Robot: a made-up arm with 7 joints. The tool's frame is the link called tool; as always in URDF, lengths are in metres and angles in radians. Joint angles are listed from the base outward. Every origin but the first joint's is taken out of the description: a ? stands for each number. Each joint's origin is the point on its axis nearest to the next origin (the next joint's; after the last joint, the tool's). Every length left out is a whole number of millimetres.
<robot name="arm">
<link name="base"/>
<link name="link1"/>
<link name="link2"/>
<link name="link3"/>
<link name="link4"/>
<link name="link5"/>
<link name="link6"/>
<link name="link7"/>
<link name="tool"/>
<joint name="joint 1" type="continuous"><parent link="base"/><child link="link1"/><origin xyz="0 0 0.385" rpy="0 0 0"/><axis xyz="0 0 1"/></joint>
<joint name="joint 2" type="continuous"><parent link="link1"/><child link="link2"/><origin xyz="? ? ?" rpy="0 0 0"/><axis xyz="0 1 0"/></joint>
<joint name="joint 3" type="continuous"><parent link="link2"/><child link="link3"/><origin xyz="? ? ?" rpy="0 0 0"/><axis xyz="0 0 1"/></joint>
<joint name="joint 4" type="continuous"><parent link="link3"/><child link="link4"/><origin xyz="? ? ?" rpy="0 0 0"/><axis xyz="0 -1 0"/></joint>
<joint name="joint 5" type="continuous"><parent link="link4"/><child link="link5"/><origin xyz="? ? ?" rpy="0 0 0"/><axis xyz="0 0 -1"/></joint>
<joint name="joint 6" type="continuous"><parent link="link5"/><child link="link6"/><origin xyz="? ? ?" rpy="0 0 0"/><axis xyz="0 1 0"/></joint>
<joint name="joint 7" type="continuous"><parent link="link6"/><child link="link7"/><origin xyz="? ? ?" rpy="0 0 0"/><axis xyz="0 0 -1"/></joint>
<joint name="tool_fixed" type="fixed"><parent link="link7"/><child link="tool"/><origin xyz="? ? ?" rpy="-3.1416 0 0"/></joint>
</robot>
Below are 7 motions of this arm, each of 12 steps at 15 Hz.
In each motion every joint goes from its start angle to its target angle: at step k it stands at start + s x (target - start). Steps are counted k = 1, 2, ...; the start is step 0. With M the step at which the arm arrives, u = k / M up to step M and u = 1 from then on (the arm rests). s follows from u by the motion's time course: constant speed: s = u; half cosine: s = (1 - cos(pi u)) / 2; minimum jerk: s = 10 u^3 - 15 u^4 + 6 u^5.
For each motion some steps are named. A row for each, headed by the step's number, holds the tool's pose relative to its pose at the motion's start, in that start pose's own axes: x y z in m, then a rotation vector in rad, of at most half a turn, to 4 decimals.
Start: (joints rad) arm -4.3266 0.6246 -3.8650 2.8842 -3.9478 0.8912 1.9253
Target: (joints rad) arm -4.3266 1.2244 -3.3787 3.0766 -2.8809 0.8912 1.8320
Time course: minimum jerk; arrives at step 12
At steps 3, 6, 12:
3: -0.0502 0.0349 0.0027 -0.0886 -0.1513 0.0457
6: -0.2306 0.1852 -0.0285 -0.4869 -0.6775 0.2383
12: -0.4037 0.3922 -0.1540 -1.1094 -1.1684 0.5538

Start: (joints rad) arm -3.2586 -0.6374 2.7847 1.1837 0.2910 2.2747 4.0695
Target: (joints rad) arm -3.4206 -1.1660 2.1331 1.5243 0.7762 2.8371 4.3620
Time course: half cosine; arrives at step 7
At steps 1, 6, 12:
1: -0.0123 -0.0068 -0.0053 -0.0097 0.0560 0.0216
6: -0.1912 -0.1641 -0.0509 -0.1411 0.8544 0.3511
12: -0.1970 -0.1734 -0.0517 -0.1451 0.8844 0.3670

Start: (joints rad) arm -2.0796 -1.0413 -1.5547 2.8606 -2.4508 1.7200 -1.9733
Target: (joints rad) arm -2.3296 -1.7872 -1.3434 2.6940 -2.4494 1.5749 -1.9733
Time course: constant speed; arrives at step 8
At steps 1, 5, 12:
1: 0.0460 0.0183 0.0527 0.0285 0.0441 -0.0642
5: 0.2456 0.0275 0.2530 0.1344 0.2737 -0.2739
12: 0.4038 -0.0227 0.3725 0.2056 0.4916 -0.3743

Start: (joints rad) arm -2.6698 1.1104 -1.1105 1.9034 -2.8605 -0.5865 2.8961
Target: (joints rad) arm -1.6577 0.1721 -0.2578 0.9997 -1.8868 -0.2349 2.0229
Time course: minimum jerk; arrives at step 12
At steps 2, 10, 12:
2: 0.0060 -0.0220 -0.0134 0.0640 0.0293 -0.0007
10: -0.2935 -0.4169 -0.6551 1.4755 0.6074 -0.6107
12: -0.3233 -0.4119 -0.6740 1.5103 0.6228 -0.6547

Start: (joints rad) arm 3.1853 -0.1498 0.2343 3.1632 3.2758 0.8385 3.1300
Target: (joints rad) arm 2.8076 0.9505 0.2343 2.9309 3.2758 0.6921 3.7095
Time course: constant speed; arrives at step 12
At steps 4, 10, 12:
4: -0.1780 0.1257 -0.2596 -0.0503 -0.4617 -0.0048
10: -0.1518 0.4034 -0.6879 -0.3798 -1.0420 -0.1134
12: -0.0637 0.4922 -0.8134 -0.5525 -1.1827 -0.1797

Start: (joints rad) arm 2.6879 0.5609 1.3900 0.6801 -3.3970 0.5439 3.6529
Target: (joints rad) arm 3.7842 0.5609 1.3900 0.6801 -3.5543 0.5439 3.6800
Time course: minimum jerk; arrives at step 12
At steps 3, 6, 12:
3: -0.0388 -0.0316 0.0075 0.0716 -0.0906 -0.0469
6: -0.1972 -0.1391 -0.0136 0.3531 -0.4338 -0.2224
12: -0.3832 -0.2216 -0.1441 0.7240 -0.8598 -0.4309

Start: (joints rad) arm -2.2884 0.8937 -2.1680 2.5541 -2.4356 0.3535 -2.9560
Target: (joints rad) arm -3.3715 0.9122 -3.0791 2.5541 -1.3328 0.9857 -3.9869
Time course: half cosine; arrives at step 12
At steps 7, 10, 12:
7: -0.0644 0.2411 -0.0124 -0.1804 0.3760 -1.1558
10: -0.0676 0.3022 -0.0325 -0.1688 0.6181 -1.6643
12: -0.0702 0.3119 -0.0382 -0.1584 0.6785 -1.7643

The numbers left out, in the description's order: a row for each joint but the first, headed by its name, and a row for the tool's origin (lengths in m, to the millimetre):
joint 2: 0 0 0
joint 3: 0 0 0.271
joint 4: 0.052 0 0
joint 5: 0.097 0 -0.428
joint 6: 0 0 0
joint 7: 0.068 0 -0.087
tool: 0 0 0

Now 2 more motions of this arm.
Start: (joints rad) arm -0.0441 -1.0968 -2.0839 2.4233 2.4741 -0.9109 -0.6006
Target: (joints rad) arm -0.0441 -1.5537 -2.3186 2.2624 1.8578 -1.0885 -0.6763
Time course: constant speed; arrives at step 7
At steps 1, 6, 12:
1: 0.0432 0.0003 0.0389 -0.0070 0.1287 -0.0466
6: 0.2664 0.0492 0.1852 -0.1350 0.7276 -0.3603
12: 0.3099 0.0672 0.2050 -0.1757 0.8334 -0.4399

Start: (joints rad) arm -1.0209 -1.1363 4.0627 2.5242 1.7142 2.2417 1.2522
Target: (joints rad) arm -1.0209 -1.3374 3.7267 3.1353 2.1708 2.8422 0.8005
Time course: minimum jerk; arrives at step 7
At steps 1, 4, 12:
1: -0.0062 0.0017 -0.0017 -0.0087 0.0001 -0.0241
4: -0.1439 0.0651 -0.0077 -0.3427 0.0203 -0.6001
12: -0.1952 0.1115 0.0173 -0.6420 0.0074 -0.8683

